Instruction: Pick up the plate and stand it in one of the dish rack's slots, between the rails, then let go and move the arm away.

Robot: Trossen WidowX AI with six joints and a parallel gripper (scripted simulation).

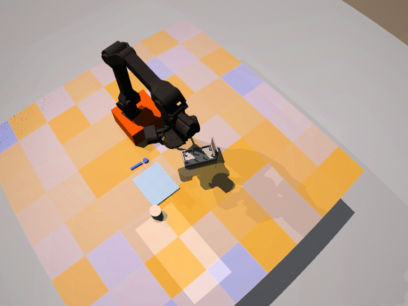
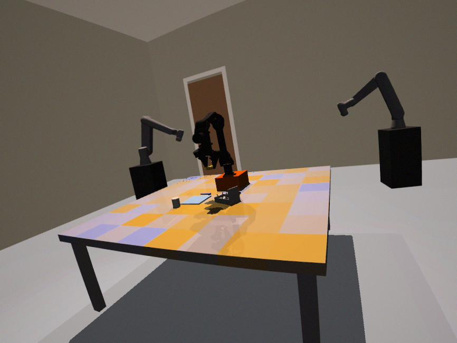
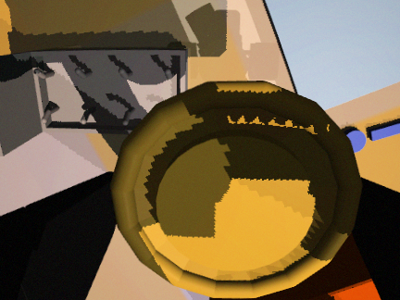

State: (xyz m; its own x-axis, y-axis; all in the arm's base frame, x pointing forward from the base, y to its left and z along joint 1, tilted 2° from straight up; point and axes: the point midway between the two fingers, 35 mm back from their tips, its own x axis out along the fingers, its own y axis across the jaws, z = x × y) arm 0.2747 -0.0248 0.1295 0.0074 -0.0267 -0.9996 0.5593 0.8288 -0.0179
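The grey dish rack is 6 cm ahead of my gripper tip, 8 cm to the left of it and 16 cm below it. From my gripper tip the other things lie so: white cup 9 cm ahead, 21 cm to the right, 16 cm below; blue spoon 11 cm behind, 10 cm to the right, 18 cm below; plate 1 cm above.
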